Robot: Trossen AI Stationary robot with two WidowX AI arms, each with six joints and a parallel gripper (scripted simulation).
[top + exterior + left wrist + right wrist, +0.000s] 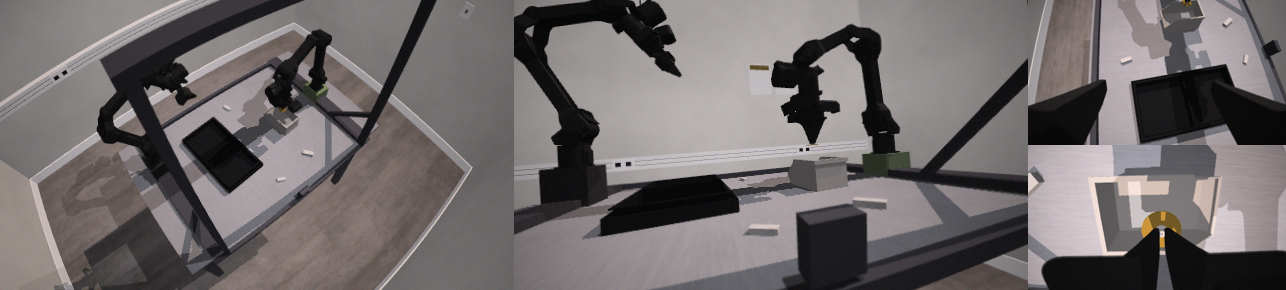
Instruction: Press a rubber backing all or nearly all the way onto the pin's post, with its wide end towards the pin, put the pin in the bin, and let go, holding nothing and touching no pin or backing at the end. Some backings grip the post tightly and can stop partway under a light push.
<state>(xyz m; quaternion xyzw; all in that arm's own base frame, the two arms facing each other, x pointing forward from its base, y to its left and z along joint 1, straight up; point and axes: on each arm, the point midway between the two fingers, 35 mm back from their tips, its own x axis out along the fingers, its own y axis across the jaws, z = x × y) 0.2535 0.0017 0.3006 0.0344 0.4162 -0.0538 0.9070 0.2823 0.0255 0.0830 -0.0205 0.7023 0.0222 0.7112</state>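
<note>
Right now the light grey bin is 11 cm below my right hand and 1 cm ahead of it. Also, from my right hand: pin (3 cm below); then rubber backing (3 cm below); then black tray (35 cm to the left, 13 cm below, 1 cm behind).
</note>
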